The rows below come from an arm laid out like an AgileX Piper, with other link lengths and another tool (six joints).
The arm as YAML. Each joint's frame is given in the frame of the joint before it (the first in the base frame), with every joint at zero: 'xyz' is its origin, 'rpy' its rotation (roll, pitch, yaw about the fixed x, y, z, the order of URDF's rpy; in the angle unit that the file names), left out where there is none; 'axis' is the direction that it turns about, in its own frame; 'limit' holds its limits. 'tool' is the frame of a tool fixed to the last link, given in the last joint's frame.
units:
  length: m
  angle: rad
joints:
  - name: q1
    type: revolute
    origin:
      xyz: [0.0, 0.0, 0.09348]
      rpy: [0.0, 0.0, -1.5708]
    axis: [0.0, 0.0, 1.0]
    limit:
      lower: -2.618
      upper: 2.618
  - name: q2
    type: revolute
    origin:
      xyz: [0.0, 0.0, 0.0]
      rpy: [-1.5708, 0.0, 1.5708]
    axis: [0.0, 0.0, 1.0]
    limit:
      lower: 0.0
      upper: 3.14
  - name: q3
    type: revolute
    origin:
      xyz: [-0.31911, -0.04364, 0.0]
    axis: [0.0, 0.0, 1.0]
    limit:
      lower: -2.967
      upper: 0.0
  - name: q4
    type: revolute
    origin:
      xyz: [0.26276, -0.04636, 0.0]
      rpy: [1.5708, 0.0, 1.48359]
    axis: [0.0, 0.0, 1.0]
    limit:
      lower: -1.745
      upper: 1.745
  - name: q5
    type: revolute
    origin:
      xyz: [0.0, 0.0, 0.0]
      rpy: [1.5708, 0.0, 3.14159]
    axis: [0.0, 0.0, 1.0]
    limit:
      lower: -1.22
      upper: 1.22
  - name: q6
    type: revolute
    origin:
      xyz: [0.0, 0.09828, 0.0]
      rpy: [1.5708, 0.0, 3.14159]
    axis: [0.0, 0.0, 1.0]
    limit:
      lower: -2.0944
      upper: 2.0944
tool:
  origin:
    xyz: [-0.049, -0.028, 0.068]
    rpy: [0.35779, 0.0, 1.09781]
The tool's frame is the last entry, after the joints.
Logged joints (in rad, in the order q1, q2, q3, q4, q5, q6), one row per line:
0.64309 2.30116 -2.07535 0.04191 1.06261 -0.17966
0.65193 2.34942 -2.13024 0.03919 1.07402 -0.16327
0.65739 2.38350 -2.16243 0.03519 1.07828 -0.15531
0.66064 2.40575 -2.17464 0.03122 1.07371 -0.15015
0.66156 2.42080 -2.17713 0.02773 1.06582 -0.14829
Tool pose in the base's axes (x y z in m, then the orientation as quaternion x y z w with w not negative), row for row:
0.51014 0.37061 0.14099 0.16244 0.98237 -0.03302 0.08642
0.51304 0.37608 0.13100 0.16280 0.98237 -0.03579 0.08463
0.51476 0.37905 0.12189 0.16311 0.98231 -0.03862 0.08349
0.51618 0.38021 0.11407 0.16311 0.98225 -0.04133 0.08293
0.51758 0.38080 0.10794 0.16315 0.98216 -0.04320 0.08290
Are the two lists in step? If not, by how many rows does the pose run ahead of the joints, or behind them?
The pose runs 1 row ahead of the joints: the pose in row i belongs to the joints in row i + 1.
